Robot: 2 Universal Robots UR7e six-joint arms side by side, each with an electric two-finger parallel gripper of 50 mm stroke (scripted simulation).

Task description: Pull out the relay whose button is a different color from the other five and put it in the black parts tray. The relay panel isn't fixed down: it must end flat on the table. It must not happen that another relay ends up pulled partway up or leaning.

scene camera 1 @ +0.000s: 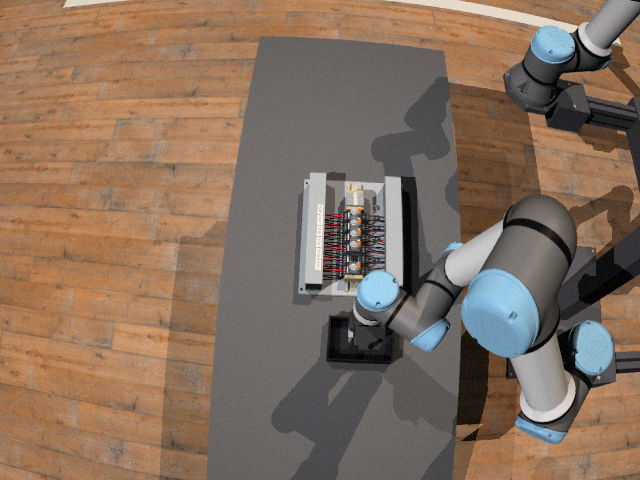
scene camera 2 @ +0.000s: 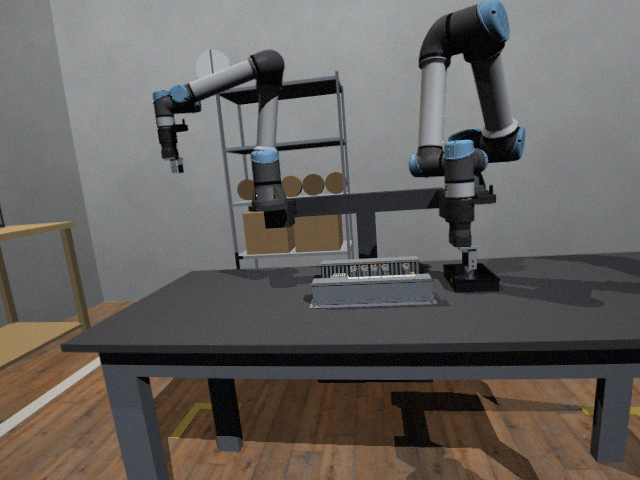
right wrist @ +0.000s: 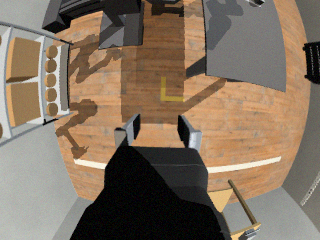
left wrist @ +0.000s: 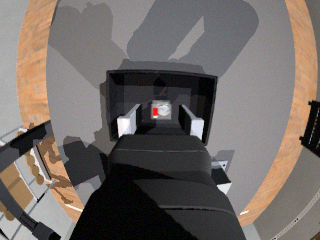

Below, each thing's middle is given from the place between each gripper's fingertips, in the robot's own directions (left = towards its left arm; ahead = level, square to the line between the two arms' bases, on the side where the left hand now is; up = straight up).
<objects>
Now: left hand [scene camera 2: 469,266] 50 mm above the black parts tray [scene camera 1: 340,350]. The rest, counted from my left hand: relay panel [scene camera 1: 319,247]: 40 mm ahead, 280 mm to the right, 30 mm below.
Right now my right hand is 47 cm short of the relay panel, 84 cm to the right of it and 38 cm above it. Also, from my right hand: black parts tray 43 cm ahead, 112 cm to the left, 40 cm below.
</objects>
